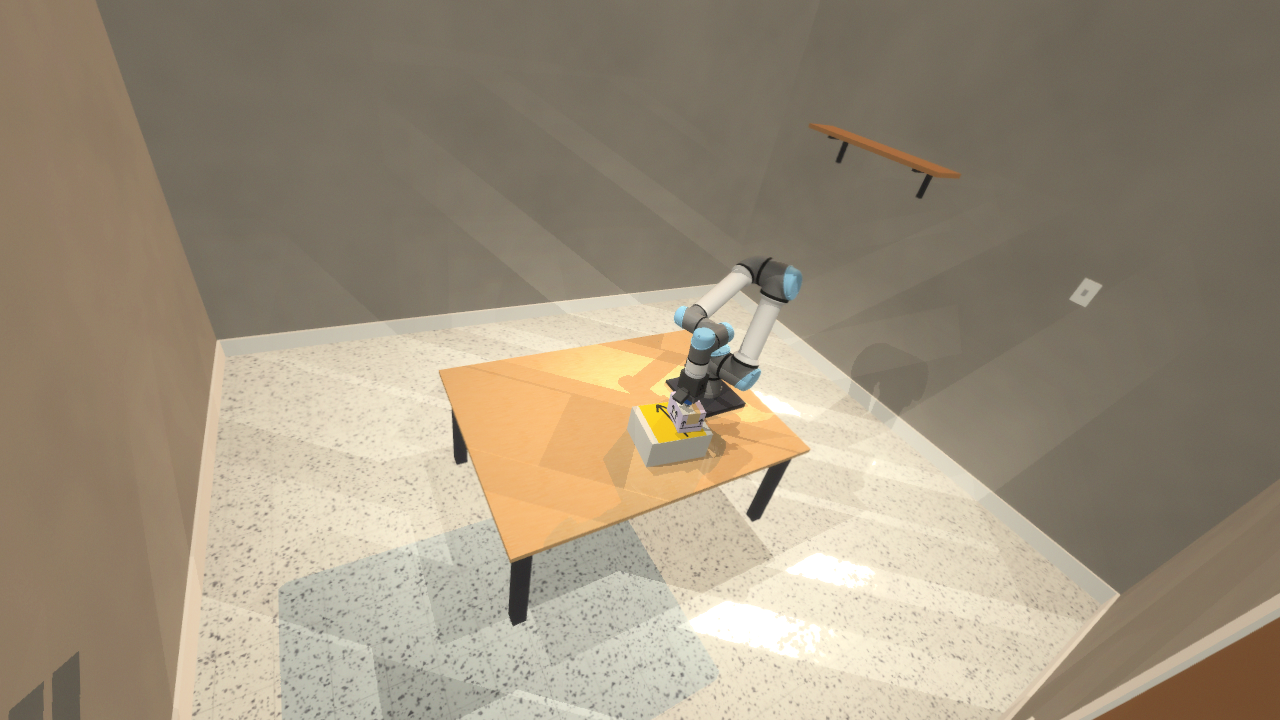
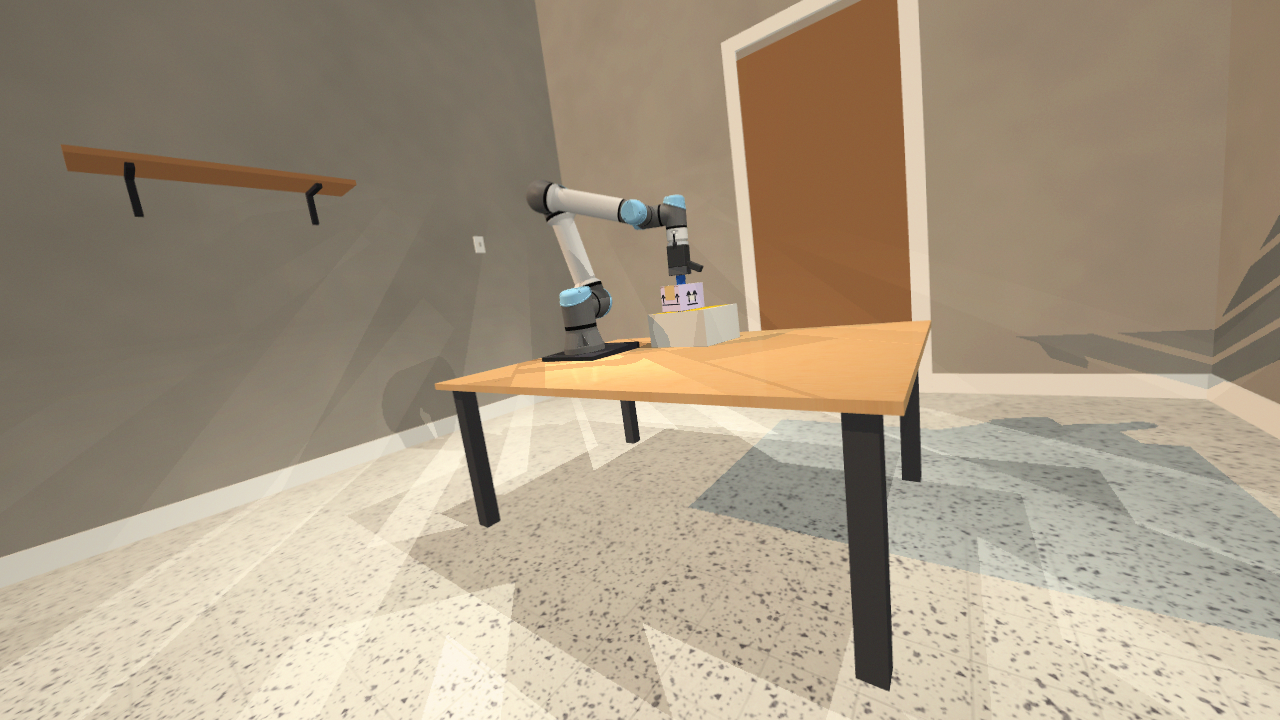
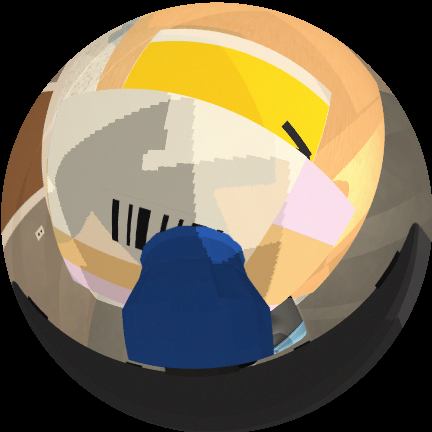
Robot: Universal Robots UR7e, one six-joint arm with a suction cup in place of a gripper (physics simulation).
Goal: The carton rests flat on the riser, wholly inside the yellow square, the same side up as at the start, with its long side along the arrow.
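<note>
The carton [image 1: 687, 418] [image 2: 682, 297] [image 3: 125, 150] is a small pale pink-white box with tan tape, black up arrows on its sides and a barcode on top. My blue suction cup [image 1: 689, 402] [image 2: 681, 280] [image 3: 192, 240] is on its top face and holds it upright. The carton is level, at or barely above the top of the grey-white riser [image 1: 680, 450] [image 2: 677, 331] [image 3: 175, 36]; contact is unclear. It covers part of the yellow square [image 1: 657, 428] [image 3: 200, 65] and of the black arrow [image 1: 660, 409] [image 3: 295, 136]. Its underside is hidden, and I cannot tell its exact alignment.
The riser stands on the wooden table [image 1: 537, 447] [image 2: 787, 367], close to the arm's black base plate [image 1: 729, 404] [image 2: 617, 350]. A wooden shelf [image 1: 881, 149] [image 2: 205, 170] hangs on the wall, away from the arm.
</note>
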